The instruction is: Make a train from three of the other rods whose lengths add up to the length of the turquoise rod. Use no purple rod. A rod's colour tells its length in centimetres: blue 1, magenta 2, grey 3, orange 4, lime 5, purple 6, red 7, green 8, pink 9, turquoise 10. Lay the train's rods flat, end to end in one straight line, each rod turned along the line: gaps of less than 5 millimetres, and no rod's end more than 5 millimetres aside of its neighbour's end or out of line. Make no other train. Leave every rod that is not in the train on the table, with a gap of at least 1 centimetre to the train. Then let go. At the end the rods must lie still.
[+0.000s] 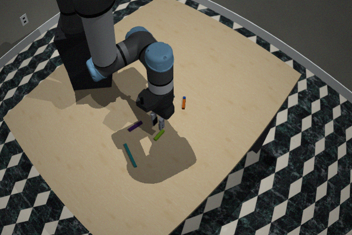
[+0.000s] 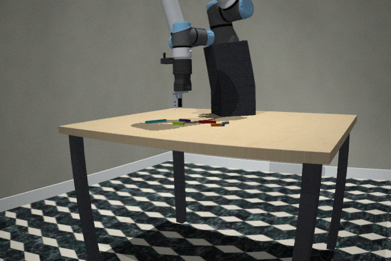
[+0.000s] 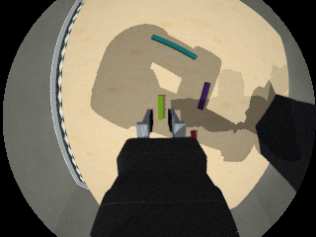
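Now: the lime rod 80 mm below my hand. Round my hand: red rod (100 mm behind, 70 mm to the left, 80 mm below); then purple rod (90 mm behind, 40 mm to the right, 80 mm below); then turquoise rod (130 mm to the right, 80 mm below).
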